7 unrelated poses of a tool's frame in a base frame.
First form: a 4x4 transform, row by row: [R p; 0 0 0 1], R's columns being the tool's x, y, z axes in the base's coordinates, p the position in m. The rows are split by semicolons.
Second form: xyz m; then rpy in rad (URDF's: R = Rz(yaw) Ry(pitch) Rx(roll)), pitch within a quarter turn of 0, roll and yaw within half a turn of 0. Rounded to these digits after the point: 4 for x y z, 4 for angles.
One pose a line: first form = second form
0.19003, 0.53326, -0.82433, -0.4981; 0.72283, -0.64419, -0.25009, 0.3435; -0.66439, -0.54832, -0.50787, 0.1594; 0, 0, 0, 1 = -0.4981, 0.3435, 0.1594, -2.3179, 0.7267, 1.3137
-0.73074, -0.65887, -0.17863, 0.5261; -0.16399, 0.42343, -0.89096, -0.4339; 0.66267, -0.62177, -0.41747, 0.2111; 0, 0, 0, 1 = 0.5261, -0.4339, 0.2111, -2.1621, -0.7244, -2.9208
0.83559, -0.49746, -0.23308, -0.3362; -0.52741, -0.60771, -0.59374, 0.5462; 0.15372, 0.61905, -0.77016, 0.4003; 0, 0, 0, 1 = -0.3362, 0.5462, 0.4003, 2.4645, -0.1543, -0.5630
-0.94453, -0.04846, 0.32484, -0.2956; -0.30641, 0.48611, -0.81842, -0.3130; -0.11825, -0.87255, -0.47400, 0.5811; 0, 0, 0, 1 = -0.2956, -0.3130, 0.5811, -2.0684, 0.1185, -2.8279
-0.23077, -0.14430, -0.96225, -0.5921; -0.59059, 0.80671, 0.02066, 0.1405; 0.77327, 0.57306, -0.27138, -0.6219; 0, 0, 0, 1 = -0.5921, 0.1405, -0.6219, 2.0131, -0.8840, -1.9433
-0.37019, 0.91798, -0.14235, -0.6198; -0.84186, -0.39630, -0.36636, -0.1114; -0.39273, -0.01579, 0.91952, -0.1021; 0, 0, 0, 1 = -0.6198, -0.1114, -0.1021, -0.0172, 0.4036, -1.9851
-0.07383, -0.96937, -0.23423, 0.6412; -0.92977, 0.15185, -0.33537, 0.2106; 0.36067, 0.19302, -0.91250, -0.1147; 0, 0, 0, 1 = 0.6412, 0.2106, -0.1147, 2.9331, -0.3690, -1.6500
